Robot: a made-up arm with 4 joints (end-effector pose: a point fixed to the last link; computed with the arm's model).
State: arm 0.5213 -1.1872 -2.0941 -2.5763
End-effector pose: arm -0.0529 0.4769 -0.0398 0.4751 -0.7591 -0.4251 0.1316
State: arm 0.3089 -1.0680 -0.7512 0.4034
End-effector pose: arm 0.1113 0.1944 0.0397 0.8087 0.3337 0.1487 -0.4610
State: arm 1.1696 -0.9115 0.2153 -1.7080
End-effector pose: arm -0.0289 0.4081 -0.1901 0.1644 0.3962 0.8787 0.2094
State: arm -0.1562 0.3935 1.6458 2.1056
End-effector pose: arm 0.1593 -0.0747 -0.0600 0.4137 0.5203 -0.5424 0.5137
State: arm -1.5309 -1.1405 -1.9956 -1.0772
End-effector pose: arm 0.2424 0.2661 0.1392 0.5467 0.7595 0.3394 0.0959
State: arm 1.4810 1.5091 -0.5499 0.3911
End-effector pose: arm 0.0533 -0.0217 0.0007 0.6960 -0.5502 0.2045 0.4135
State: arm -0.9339 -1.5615 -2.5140 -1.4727
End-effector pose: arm 0.0167 0.4199 0.0424 0.0332 0.7086 0.7037 -0.0400
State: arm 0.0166 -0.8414 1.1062 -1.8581
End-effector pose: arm 0.1974 0.4949 0.0475 0.6327 -0.1714 0.4990 0.5669
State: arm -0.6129 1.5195 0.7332 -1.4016
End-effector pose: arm 0.3046 -0.1968 0.1847 0.5300 -0.5632 0.4880 -0.4047
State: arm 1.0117 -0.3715 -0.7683 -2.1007
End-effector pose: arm -0.2162 0.1524 -0.2331 0.0559 -0.3373 -0.9121 0.2264
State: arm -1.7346 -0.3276 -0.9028 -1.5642
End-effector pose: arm 0.3009 0.0658 0.4186 0.8906 0.4175 -0.0047 0.1801
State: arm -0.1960 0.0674 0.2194 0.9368
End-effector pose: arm 0.1133 0.0931 0.0417 0.8403 0.0084 -0.5300 0.1141
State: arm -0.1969 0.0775 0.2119 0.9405
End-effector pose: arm 0.1128 0.0916 0.0415 0.8395 0.0025 -0.5317 0.1124
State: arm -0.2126 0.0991 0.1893 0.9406
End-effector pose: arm 0.1140 0.0888 0.0434 0.8361 -0.0125 -0.5381 0.1058
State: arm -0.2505 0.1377 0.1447 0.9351
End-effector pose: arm 0.1175 0.0840 0.0488 0.8280 -0.0404 -0.5518 0.0910
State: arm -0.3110 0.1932 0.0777 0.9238
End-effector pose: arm 0.1229 0.0773 0.0580 0.8131 -0.0802 -0.5727 0.0659
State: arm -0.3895 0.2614 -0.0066 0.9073
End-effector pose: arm 0.1292 0.0692 0.0710 0.7900 -0.1268 -0.5991 0.0302
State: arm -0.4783 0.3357 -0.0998 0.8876
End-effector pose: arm 0.1347 0.0604 0.0869 0.7586 -0.1734 -0.6279 -0.0142
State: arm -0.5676 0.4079 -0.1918 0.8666
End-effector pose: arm 0.1383 0.0519 0.1038 0.7220 -0.2133 -0.6552 -0.0627
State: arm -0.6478 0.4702 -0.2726 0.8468
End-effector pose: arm 0.1398 0.0446 0.1196 0.6852 -0.2428 -0.6781 -0.1086
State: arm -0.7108 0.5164 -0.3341 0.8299
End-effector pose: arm 0.1397 0.0392 0.1324 0.6547 -0.2609 -0.6944 -0.1455
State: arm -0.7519 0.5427 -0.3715 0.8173
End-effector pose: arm 0.1392 0.0362 0.1408 0.6351 -0.2691 -0.7040 -0.1692
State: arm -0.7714 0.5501 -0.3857 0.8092
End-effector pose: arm 0.1391 0.0353 0.1449 0.6276 -0.2700 -0.7078 -0.1794
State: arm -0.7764 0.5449 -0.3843 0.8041
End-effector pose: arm 0.1396 0.0358 0.1461 0.6287 -0.2667 -0.7079 -0.1802
